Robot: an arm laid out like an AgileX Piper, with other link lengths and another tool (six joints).
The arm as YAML. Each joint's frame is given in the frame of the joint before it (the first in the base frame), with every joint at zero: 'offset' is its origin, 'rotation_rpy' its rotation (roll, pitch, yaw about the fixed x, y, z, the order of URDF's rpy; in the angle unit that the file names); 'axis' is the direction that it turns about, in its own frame. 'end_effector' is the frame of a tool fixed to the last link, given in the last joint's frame.
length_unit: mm
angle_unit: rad
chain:
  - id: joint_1
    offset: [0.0, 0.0, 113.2]
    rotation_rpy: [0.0, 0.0, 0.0]
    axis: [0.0, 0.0, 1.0]
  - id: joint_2
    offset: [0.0, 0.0, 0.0]
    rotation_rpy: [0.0, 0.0, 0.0]
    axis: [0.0, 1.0, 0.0]
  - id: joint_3
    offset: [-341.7, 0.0, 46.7]
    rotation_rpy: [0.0, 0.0, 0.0]
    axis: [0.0, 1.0, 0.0]
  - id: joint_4
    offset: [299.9, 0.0, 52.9]
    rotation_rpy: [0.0, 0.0, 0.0]
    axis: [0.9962, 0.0, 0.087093]
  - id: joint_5
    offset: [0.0, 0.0, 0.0]
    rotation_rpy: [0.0, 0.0, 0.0]
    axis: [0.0, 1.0, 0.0]
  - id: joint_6
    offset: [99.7, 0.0, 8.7]
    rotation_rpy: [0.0, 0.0, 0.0]
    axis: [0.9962, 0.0, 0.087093]
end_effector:
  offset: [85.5, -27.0, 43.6]
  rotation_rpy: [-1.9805, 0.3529, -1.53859]
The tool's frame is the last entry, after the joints.
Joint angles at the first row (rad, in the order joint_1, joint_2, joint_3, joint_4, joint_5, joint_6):
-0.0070 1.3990 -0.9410 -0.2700 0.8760 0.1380
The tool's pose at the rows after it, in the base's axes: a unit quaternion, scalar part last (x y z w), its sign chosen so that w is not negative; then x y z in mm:
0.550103 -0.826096 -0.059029 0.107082 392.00 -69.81 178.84
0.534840 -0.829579 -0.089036 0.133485 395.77 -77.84 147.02
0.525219 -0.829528 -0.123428 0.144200 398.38 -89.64 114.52
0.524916 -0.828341 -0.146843 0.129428 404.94 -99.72 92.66
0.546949 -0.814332 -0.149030 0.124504 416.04 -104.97 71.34
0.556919 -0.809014 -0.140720 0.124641 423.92 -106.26 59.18
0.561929 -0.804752 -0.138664 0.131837 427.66 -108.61 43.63
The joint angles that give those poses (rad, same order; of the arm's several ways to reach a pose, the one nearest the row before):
-0.0160 1.5300 -0.9830 -0.2600 0.8980 0.1380
-0.0410 1.6140 -0.9900 -0.2430 0.8990 0.1370
-0.0910 1.6920 -0.9900 -0.1930 0.8710 0.0870
-0.1430 1.7460 -0.9910 -0.1230 0.8150 0.0090
-0.1700 1.8040 -0.9920 -0.0920 0.7450 -0.0820
-0.1700 1.8400 -0.9930 -0.1050 0.6970 -0.0940
-0.1720 1.8810 -0.9930 -0.1230 0.6630 -0.0960

